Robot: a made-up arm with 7 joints.
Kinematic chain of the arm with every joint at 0, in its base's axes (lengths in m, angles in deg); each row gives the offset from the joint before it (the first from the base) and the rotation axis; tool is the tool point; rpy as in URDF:
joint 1: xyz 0 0 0.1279 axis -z
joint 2: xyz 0 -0.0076 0.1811 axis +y
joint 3: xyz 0 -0.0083 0.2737 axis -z
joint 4: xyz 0 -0.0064 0.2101 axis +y
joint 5: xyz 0 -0.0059 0.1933 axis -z
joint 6: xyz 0 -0.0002 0.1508 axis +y
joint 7: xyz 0 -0.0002 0.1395 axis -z
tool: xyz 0 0 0 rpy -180 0 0
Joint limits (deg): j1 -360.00..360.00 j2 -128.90..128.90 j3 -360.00..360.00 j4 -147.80..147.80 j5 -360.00..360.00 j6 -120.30..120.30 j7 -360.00..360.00
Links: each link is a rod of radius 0.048 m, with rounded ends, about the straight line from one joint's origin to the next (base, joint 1, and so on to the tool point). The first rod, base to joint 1, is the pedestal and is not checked.
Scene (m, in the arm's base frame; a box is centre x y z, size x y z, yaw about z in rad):
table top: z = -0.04
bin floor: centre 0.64 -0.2 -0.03 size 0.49 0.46 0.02 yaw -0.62
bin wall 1: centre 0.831 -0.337 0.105 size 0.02 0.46 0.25 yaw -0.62
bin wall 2: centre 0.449 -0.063 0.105 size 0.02 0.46 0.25 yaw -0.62
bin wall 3: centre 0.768 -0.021 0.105 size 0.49 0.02 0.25 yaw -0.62
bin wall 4: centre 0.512 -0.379 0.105 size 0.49 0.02 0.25 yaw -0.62
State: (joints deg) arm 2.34 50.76 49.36 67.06 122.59 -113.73 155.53
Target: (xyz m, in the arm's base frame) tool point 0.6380 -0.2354 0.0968
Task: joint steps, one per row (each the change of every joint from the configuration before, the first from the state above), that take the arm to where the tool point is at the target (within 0.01 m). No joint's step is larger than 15 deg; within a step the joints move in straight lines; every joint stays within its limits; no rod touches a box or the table.
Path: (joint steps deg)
1: 1.64 10.80 -1.26 -4.77 -1.75 5.88 0.00
2: 1.65 10.80 -1.26 -4.76 -1.75 5.88 0.00
3: 1.64 10.79 -1.26 -4.77 -1.75 5.88 0.00

